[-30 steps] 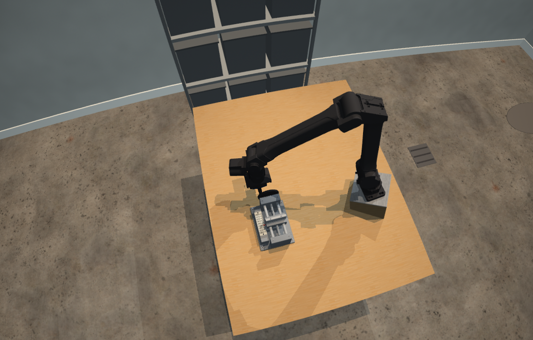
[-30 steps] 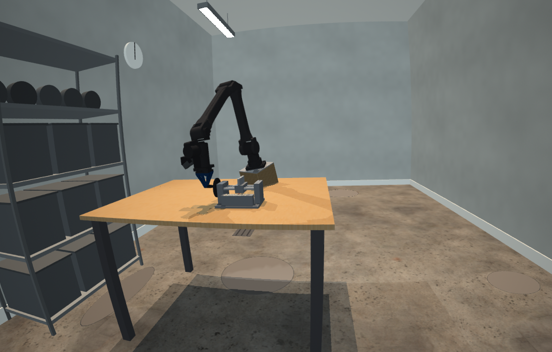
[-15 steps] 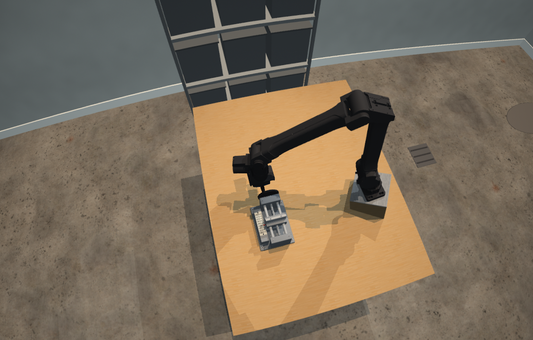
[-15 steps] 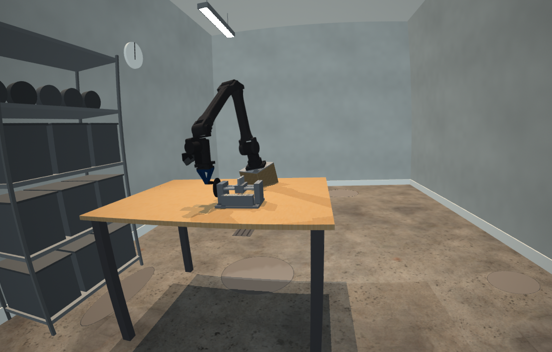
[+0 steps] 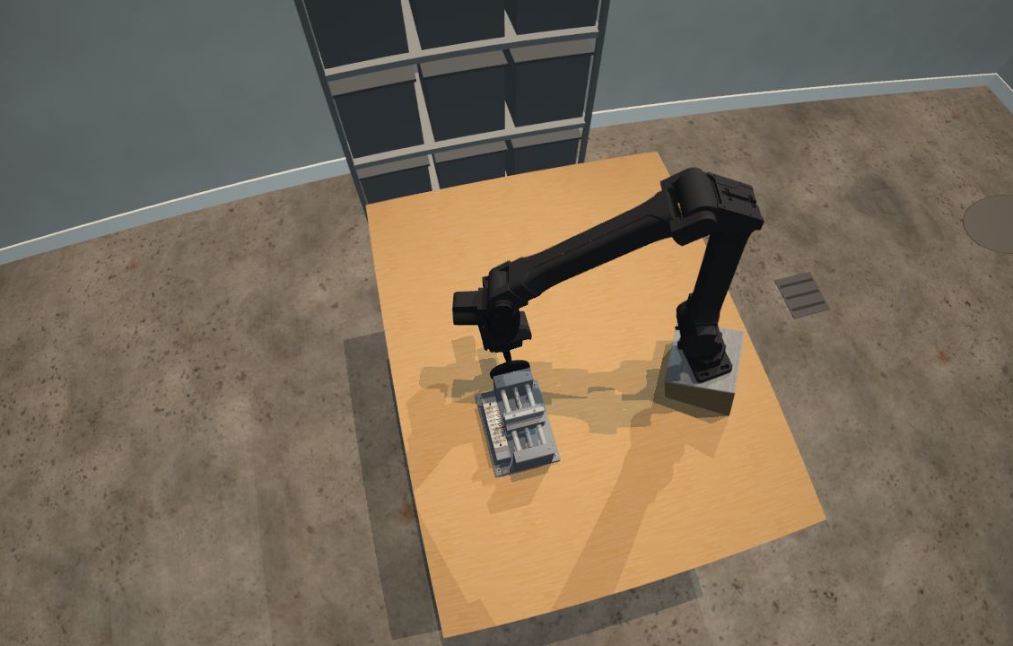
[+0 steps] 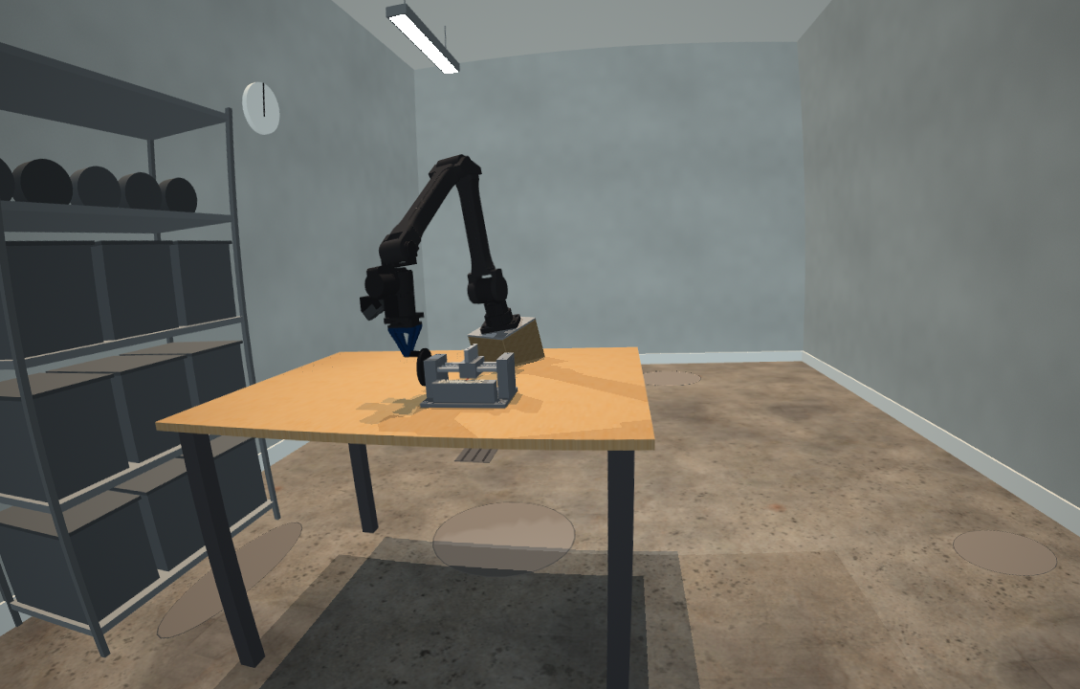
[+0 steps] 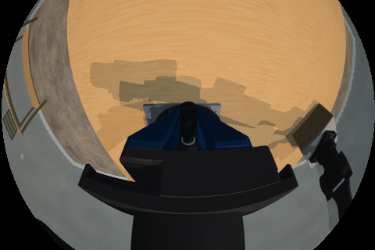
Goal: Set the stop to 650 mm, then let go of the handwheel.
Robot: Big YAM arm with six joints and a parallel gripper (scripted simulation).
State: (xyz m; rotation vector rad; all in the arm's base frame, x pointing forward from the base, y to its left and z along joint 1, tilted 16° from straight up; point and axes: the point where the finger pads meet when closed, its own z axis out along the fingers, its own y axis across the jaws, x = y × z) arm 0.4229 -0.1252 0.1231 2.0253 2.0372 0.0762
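My gripper is now 10 mm short of the grey stop fixture, 160 mm to the right of it and 20 mm above it. Round my hand: black handwheel (30 mm to the left, 10 mm below); then handwheel handle (10 mm to the left).
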